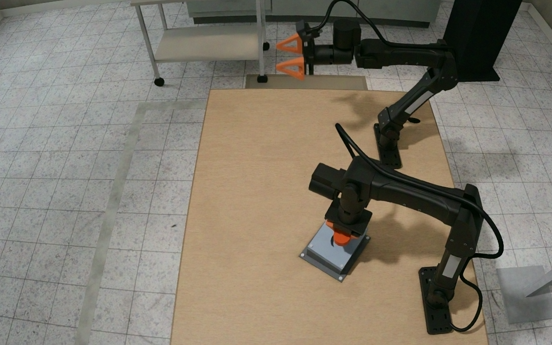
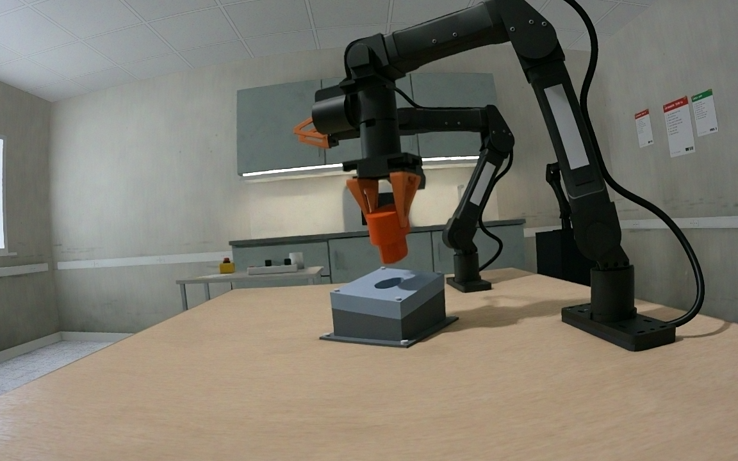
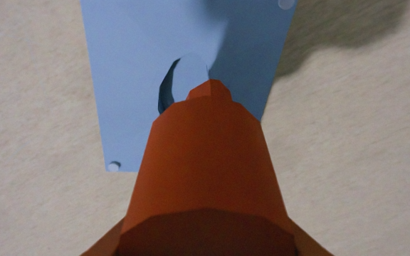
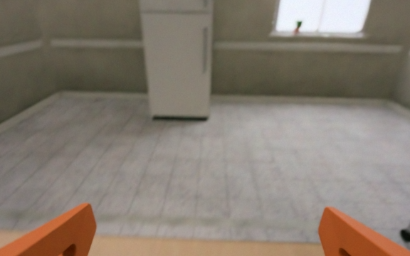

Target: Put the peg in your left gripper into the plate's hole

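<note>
The blue-grey plate is 11 cm below my left hand and 3 cm to the right of it. Also, from my left hand: orange peg: 2 cm below, 1 cm to the right, 1 cm behind.
</note>
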